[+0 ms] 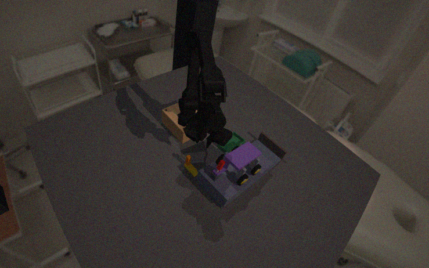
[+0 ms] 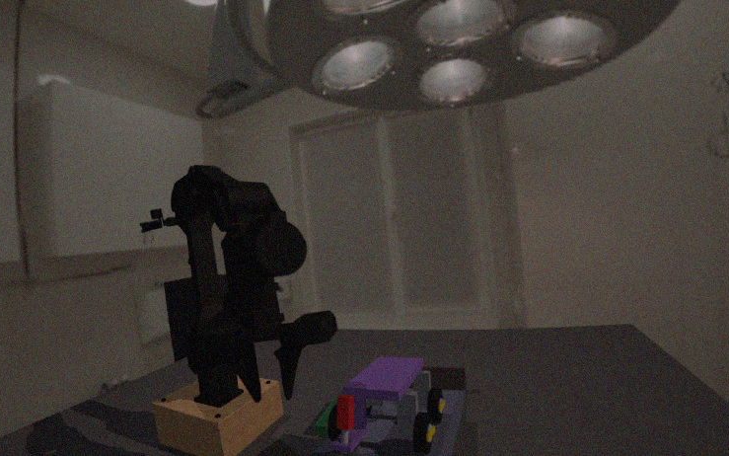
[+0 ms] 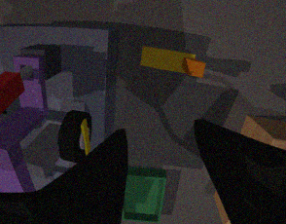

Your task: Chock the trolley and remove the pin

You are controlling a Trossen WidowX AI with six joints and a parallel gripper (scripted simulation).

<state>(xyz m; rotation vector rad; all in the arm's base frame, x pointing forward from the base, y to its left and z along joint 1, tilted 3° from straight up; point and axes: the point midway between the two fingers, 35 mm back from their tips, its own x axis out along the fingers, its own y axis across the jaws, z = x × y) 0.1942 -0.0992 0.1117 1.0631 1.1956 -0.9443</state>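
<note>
Now: gripper tip 1 cm past the yellow chock, 3 cm to the left of it and 12 cm above it. Round my gripper tip: purple trolley (12 cm ahead, 8 cm to the left, 4 cm below); then ramp (12 cm ahead, 9 cm to the left, 10 cm below); then red-headed stop pin (10 cm ahead, 1 cm to the right, 2 cm below).
</note>
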